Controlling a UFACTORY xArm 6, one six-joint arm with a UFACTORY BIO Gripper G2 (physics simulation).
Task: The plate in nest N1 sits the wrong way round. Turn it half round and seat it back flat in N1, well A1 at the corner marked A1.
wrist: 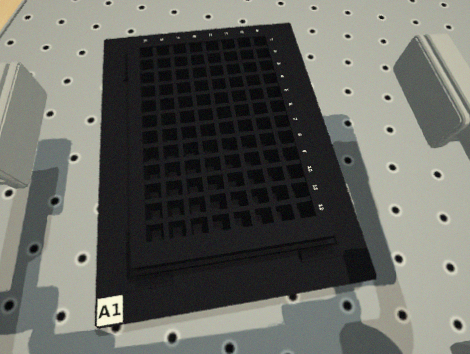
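Observation:
A black well plate (pixel 215 145) sits in the black nest N1 (pixel 114 200), its wells facing up. The small column numbers run down its right side, with 12 near the bottom, and small row letters run along its top edge. The white A1 label (pixel 110 311) is on the nest's bottom left corner, by the number-12 end of the plate. The plate and nest are both dark, so how flat the plate sits is hard to tell. My gripper (pixel 222 105) is open, with one finger on either side of the nest and well apart from it. The plate is between and beyond the fingers, untouched.
The nest stands on a grey perforated board (pixel 370 185) with rows of round holes. Shadows of the arm and gripper fall on the board to the left, right and below the nest. A bit of wooden table (pixel 7 12) shows at the top left corner.

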